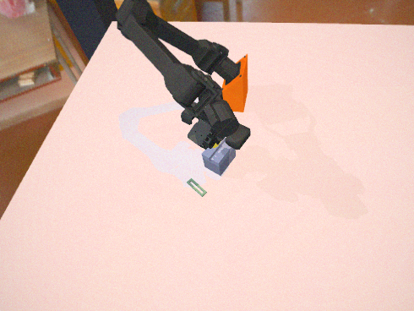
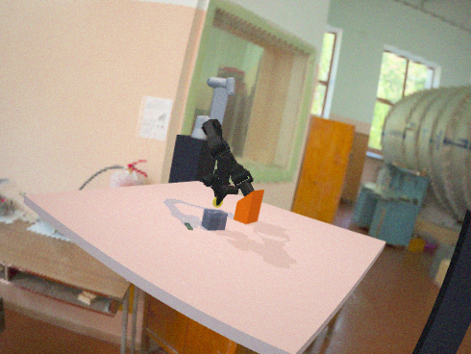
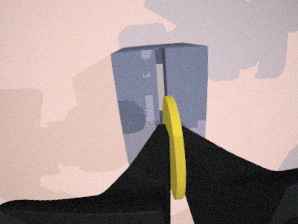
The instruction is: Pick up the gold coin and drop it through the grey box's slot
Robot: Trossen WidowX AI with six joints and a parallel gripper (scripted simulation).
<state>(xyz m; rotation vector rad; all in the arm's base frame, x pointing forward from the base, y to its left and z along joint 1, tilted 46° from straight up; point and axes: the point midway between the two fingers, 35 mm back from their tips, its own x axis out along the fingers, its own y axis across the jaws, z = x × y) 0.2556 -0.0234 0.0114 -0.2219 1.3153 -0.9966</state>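
Now: gripper tip 1 cm below the coin.
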